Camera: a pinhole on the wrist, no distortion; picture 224 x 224 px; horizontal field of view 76.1 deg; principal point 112.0 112.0 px. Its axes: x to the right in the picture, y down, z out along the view. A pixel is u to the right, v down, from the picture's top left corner.
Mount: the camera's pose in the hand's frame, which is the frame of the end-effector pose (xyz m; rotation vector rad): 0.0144 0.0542 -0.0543 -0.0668 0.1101 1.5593
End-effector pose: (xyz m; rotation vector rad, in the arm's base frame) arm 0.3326 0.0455 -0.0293 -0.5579 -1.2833 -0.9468
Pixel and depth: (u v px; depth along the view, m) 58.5 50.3 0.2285
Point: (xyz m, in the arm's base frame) 0.2296 0.1540 0.1256
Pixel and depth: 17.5 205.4 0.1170
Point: 0.2854 0.1158 -0.0706
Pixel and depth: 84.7 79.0 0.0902
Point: 0.3520 0.0894 0.0223
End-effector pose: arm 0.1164 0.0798 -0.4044 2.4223 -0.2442 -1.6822
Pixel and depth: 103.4 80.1 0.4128
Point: -0.1791 -0.0405 -0.6152
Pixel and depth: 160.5 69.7 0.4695
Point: -0.1999 -0.2372 -0.6266
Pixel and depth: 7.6 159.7 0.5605
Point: -0.4491 0.3654 -0.5181
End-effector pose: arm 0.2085 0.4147 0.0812 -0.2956 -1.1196 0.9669
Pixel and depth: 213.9 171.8 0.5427
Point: -0.4471 0.4424 -0.1614
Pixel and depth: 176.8 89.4 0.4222
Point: -0.2220 0.5707 0.1063
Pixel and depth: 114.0 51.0 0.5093
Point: -0.2078 0.5612 0.3589
